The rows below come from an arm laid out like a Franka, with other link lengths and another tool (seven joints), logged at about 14 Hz.
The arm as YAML. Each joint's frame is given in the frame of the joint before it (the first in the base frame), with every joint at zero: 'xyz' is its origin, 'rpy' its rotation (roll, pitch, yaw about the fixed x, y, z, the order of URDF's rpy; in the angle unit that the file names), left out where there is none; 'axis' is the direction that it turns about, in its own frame. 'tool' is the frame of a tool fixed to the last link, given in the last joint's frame.
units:
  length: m
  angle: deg
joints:
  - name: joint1
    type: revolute
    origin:
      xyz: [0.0, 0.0, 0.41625]
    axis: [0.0, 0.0, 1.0]
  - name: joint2
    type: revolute
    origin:
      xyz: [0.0, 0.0, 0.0]
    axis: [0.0, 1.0, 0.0]
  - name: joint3
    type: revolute
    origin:
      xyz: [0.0, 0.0, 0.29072]
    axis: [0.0, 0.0, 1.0]
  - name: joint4
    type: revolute
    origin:
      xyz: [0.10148, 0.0, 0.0]
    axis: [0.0, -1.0, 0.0]
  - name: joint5
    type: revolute
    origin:
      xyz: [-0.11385, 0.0, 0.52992]
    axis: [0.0, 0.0, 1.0]
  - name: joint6
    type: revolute
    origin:
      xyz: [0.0, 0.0, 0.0]
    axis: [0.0, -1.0, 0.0]
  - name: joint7
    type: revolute
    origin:
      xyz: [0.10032, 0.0, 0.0]
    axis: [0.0, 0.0, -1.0]
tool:
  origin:
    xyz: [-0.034, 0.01, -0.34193]
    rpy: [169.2, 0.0, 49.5]
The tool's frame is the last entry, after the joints.
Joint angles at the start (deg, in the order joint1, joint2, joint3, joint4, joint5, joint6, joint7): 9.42 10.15 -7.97 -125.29 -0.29 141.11 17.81
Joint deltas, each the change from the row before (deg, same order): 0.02 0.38 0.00 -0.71 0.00 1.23 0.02; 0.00 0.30 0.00 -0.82 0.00 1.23 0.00; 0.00 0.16 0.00 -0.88 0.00 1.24 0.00; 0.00 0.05 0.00 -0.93 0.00 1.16 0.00; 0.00 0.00 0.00 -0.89 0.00 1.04 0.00; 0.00 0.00 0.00 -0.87 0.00 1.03 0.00; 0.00 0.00 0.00 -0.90 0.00 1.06 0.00; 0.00 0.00 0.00 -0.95 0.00 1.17 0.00; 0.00 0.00 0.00 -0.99 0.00 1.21 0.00; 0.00 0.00 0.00 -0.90 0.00 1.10 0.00; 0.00 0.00 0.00 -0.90 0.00 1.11 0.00; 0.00 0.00 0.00 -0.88 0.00 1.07 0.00; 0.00 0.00 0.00 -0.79 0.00 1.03 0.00; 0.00 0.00 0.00 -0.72 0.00 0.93 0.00
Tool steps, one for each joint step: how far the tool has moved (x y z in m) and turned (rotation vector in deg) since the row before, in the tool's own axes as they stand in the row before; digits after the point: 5 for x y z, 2 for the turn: -0.00337 -0.00385 0.00835 -0.11 0.10 0.00; -0.00425 -0.00412 0.00818 -0.09 0.08 0.00; -0.00399 -0.00381 0.00697 -0.12 0.16 0.02; -0.00428 -0.00389 0.00607 -0.10 0.15 0.02; -0.00421 -0.00372 0.00523 -0.08 0.13 0.02; -0.00413 -0.00363 0.00499 -0.08 0.14 0.02; -0.00440 -0.00381 0.00505 -0.08 0.14 0.02; -0.00448 -0.00389 0.00516 -0.11 0.19 0.03; -0.00483 -0.00412 0.00523 -0.11 0.19 0.03; -0.00448 -0.00378 0.00462 -0.10 0.17 0.03; -0.00452 -0.00378 0.00448 -0.11 0.18 0.03; -0.00458 -0.00377 0.00425 -0.10 0.16 0.03; -0.00383 -0.00318 0.00366 -0.12 0.20 0.04; -0.00360 -0.00294 0.00324 -0.11 0.18 0.03
